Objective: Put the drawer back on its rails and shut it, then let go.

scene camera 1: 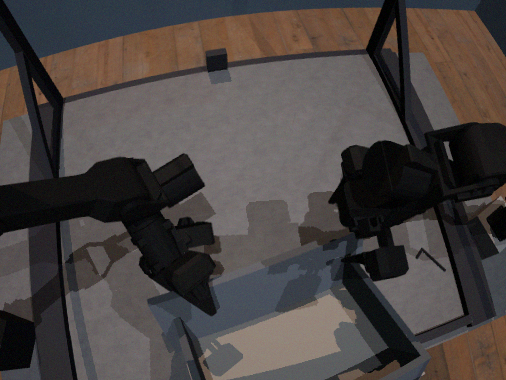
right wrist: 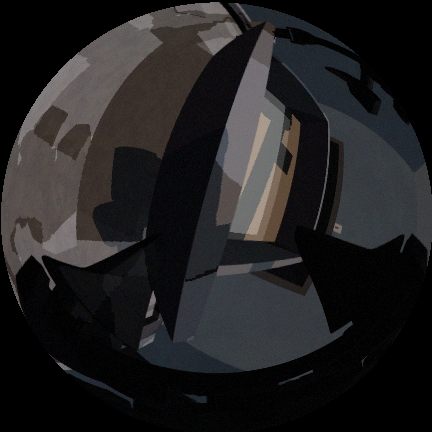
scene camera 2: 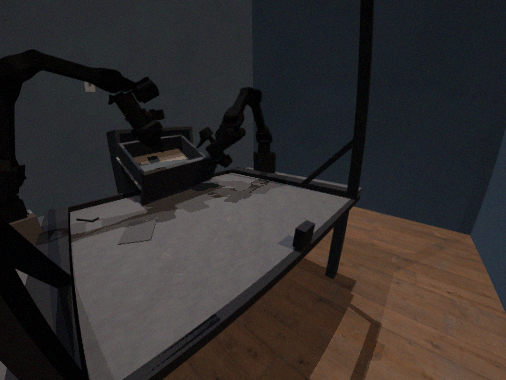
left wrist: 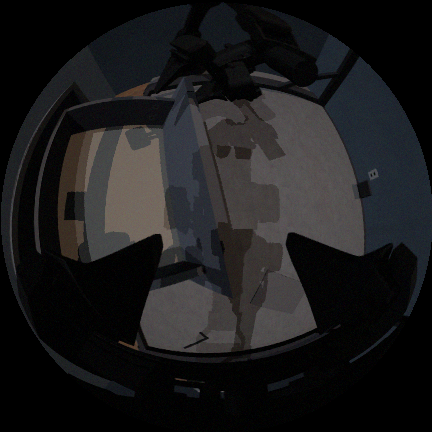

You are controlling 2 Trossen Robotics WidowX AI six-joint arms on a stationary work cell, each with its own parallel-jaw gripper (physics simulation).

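Places are measured from the left arm's base along level axes (x right, y ahead, z up), in metres.
Pixels of known places: left gripper, fingertip midpoint: (scene camera 1: 336,231) (scene camera 2: 159,151) (left wrist: 226,240); right gripper, fingertip midpoint: (scene camera 1: 201,307) (right wrist: 231,236) (scene camera 2: 203,156) (left wrist: 171,99); left arm's base, origin of the base link: (scene camera 1: 500,223) (scene camera 2: 11,219); right arm's base, origin of the base link: (scene camera 2: 264,152).
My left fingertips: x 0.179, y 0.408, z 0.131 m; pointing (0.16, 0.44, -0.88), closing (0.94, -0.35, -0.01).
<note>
For each thing: its middle in the pictures, then the offset to it from my left fingertips. "*": a spot on its surface instead.
- small black block, body centre: (scene camera 2: 303,235) (scene camera 1: 216,59) (left wrist: 364,188) dz -0.170, dx +0.516, dy -0.050 m
- black hex key, body centre: (scene camera 1: 431,263) (scene camera 2: 87,218) dz -0.199, dx -0.154, dy -0.227 m
- thin flat square, surface spot: (left wrist: 277,292) (scene camera 2: 140,228) * dz -0.200, dx +0.078, dy -0.168 m
The grey drawer (scene camera 1: 250,295) (scene camera 2: 170,182) (left wrist: 182,155) (right wrist: 182,200) stands out in front of its dark cabinet (scene camera 2: 114,160), its open top showing a pale floor inside. The rails under it are mostly hidden, so I cannot tell how it sits on them. My left gripper (scene camera 1: 337,231) (left wrist: 226,240) is open and empty near one end of the drawer's front panel. My right gripper (scene camera 1: 215,272) (right wrist: 231,236) is open and empty near the other end; the front panel shows between its spread fingers in the right wrist view, with no finger closed on it.
A small black block (scene camera 1: 216,60) (scene camera 2: 303,235) (left wrist: 364,189) stands at the table edge away from the cabinet. A black hex key (scene camera 1: 432,260) (scene camera 2: 87,219) lies at one side of the drawer. A thin flat square (scene camera 2: 137,232) (left wrist: 277,292) lies on the table. Black frame posts rise at the table corners.
</note>
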